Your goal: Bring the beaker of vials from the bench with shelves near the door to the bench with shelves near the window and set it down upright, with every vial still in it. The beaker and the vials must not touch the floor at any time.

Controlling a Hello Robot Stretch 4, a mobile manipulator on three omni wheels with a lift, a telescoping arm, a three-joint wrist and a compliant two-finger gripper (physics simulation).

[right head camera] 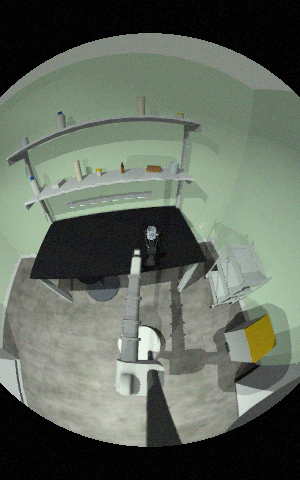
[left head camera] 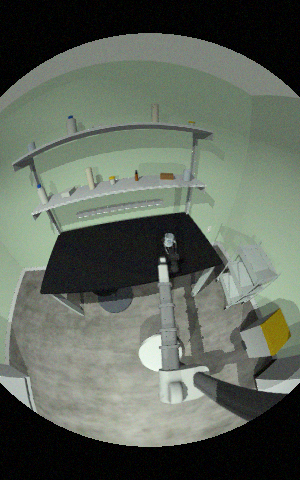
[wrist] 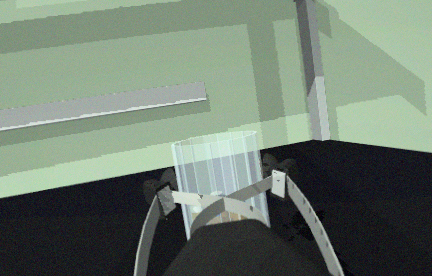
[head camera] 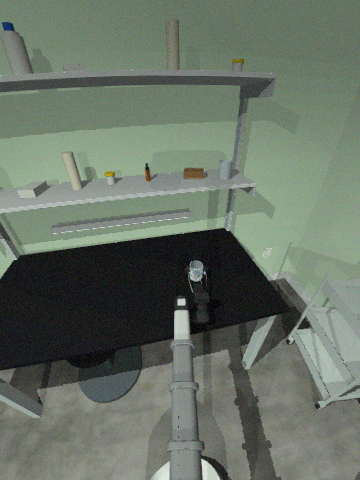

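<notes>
The clear beaker (head camera: pixel 196 265) (left head camera: pixel 169 238) (right head camera: pixel 151 230) (wrist: pixel 220 157) is upright, with a slight lean in the wrist view. White and brown parts of vials (wrist: pixel 204 217) show low inside it; the wrist hides its base. My gripper (head camera: pixel 197 273) (left head camera: pixel 169 243) (right head camera: pixel 151 235) (wrist: pixel 220 176) is shut on the beaker, one fingertip at each side. Both are over the right part of the black bench top (head camera: pixel 100 290) (left head camera: pixel 100 255) (right head camera: pixel 90 245) (wrist: pixel 75 240). I cannot tell whether the beaker's base touches it. Neither door nor window shows.
Above the bench are a lower shelf (head camera: pixel 135 192) and an upper shelf (head camera: pixel 135 78) with bottles and jars. A wall rail (head camera: pixel 120 222) (wrist: pixel 100 105) runs below them. A white cart (head camera: pixel 325 345) (left head camera: pixel 227 290) stands right of the bench, and a yellow-sided box (left head camera: pixel 276 332) (right head camera: pixel 260 339) nearer me. A round stool (head camera: pixel 112 377) is partly under the bench.
</notes>
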